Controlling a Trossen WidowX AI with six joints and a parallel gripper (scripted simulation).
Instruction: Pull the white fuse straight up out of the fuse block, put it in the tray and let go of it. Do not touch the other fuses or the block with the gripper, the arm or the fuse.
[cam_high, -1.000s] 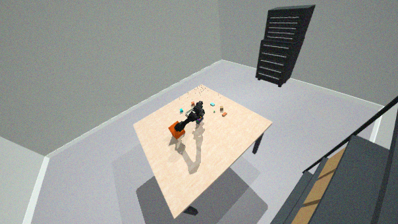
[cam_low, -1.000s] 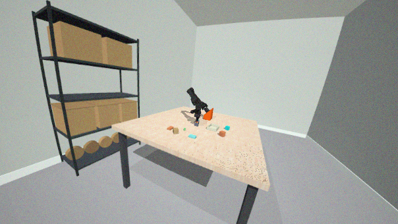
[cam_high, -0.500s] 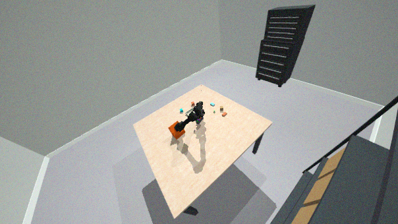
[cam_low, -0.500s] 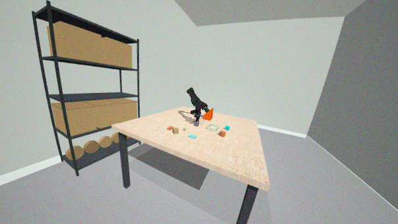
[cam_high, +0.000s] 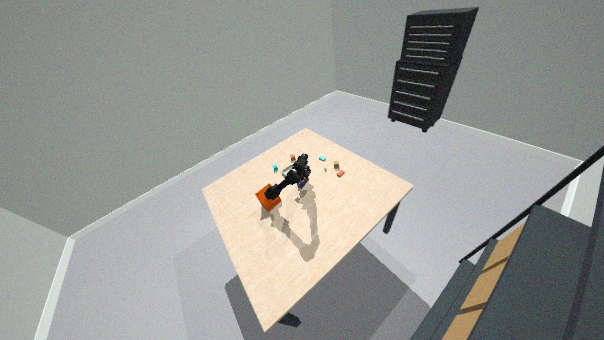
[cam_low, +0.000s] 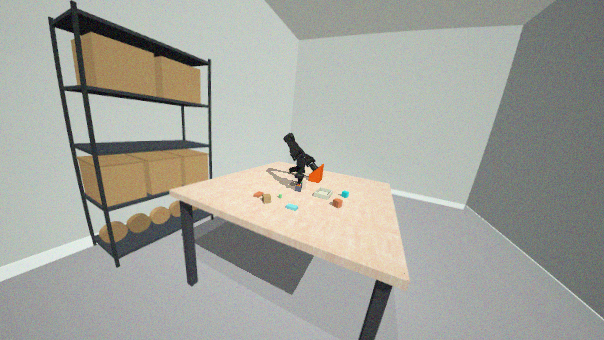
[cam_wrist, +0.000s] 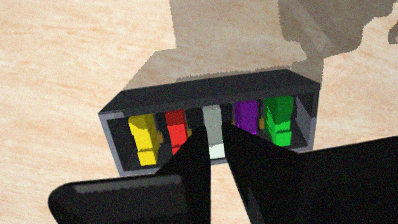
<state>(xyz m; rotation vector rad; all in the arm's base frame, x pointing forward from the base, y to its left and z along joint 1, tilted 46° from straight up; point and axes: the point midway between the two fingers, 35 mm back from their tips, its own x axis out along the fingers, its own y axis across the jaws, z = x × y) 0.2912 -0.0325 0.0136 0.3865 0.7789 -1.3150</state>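
The purple fuse is 2 cm behind my gripper tip, 1 cm to the right of it and 1 cm below it. The rest, counted from my gripper tip: white fuse (1 cm below); red fuse (2 cm ahead, 1 cm below); green fuse (4 cm behind, 1 cm to the right, 1 cm below).
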